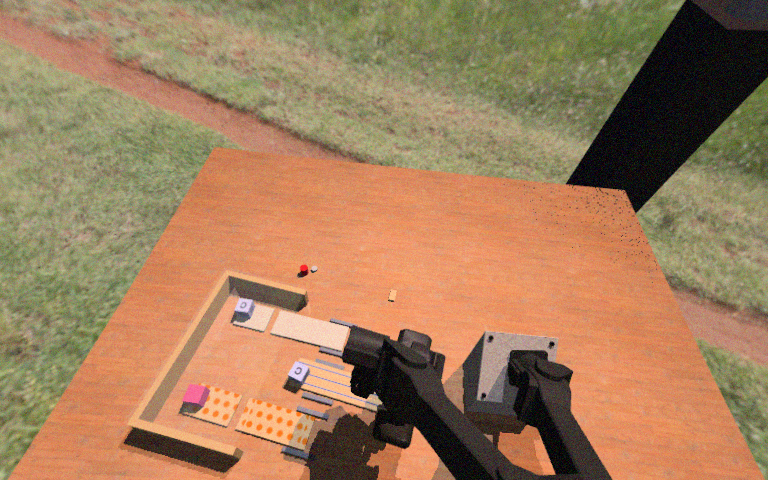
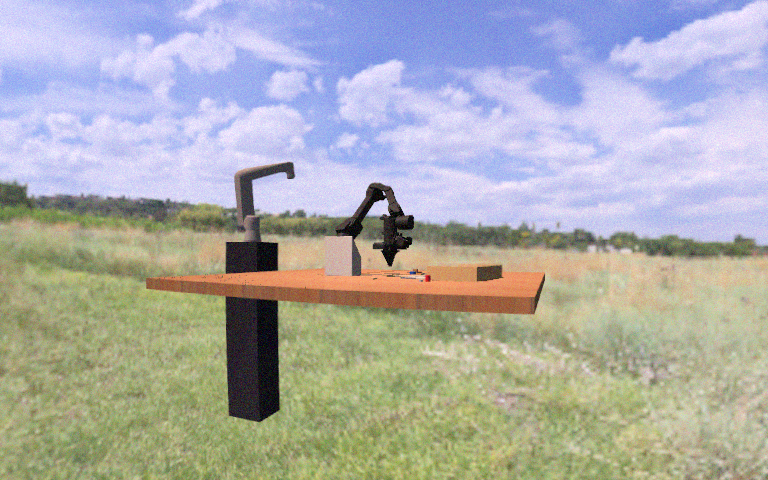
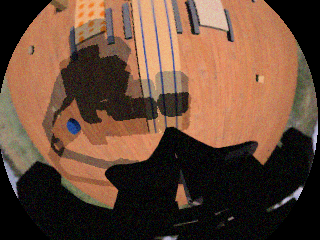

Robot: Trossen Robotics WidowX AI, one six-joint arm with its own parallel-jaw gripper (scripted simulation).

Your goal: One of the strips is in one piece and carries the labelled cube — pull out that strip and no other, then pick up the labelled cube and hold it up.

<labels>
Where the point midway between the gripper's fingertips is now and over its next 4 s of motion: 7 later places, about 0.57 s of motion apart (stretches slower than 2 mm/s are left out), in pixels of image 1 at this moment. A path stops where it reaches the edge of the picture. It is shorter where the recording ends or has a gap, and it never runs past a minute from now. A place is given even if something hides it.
My gripper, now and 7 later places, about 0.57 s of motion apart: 399,396; 371,389; 335,380; 303,370; 295,369; 297,373; 301,374; 328,369
</labels>
